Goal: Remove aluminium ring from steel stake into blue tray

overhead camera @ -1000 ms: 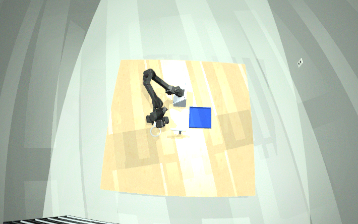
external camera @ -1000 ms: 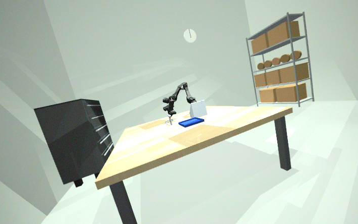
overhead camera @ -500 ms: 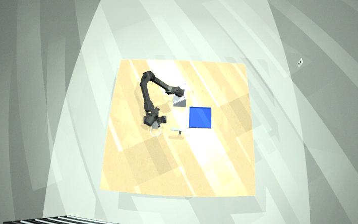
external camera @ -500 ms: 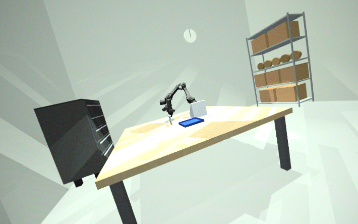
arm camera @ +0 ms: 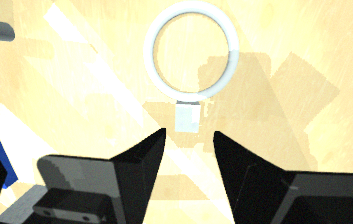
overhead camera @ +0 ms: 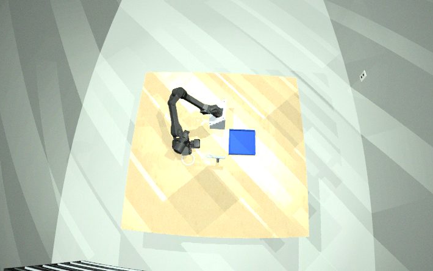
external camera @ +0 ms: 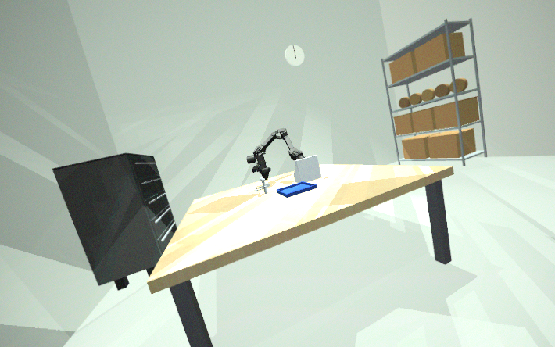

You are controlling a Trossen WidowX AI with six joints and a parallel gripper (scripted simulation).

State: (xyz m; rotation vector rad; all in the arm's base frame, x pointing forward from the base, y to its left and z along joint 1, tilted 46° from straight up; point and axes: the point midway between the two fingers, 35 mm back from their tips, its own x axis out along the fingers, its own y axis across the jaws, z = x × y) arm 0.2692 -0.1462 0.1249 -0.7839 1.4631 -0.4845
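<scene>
The aluminium ring lies 5 cm ahead of my gripper tip, 4 cm below it and 1 cm to the left of it. Round my gripper tip: blue tray (38 cm to the left, 12 cm behind, 4 cm below).
</scene>
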